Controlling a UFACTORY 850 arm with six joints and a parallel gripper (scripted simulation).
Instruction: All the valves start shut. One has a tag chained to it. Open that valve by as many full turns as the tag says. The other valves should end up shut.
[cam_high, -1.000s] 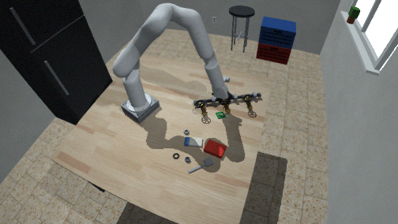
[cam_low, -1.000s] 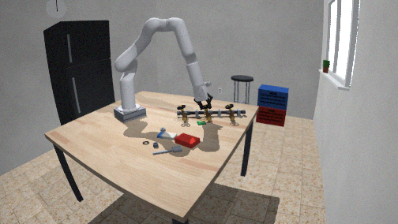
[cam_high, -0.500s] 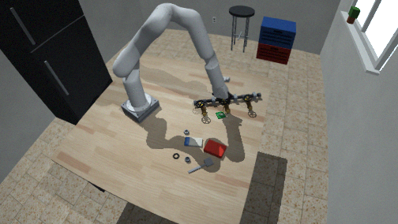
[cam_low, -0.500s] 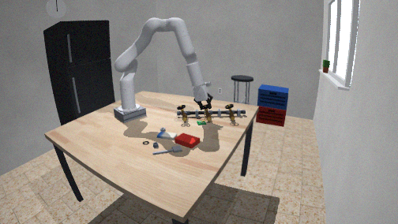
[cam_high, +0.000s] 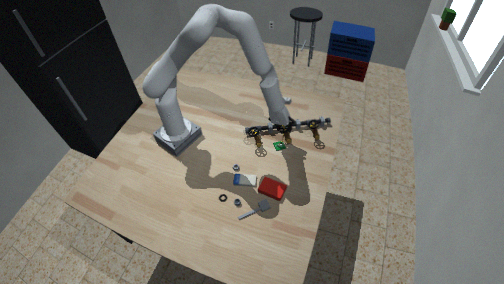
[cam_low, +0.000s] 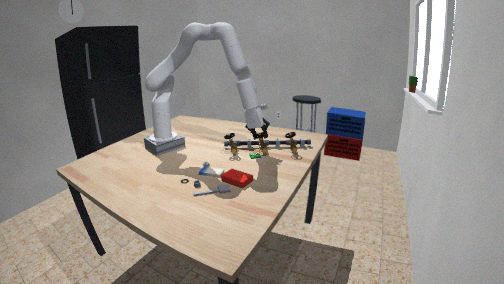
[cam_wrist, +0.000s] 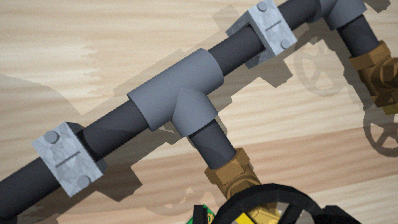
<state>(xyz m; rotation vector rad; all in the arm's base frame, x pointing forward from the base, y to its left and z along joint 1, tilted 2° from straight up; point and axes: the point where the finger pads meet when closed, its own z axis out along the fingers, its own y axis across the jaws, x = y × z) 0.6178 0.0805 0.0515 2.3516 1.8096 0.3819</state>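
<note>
My gripper is now 10 cm above the green tag, 5 cm to the left of it and 3 cm past it. From my hand the other things lie so: grey scraper 44 cm to the right, 10 cm below, 6 cm behind; red box 33 cm to the right, 9 cm below, 1 cm behind; white block 30 cm to the right, 15 cm behind, 10 cm below.
</note>
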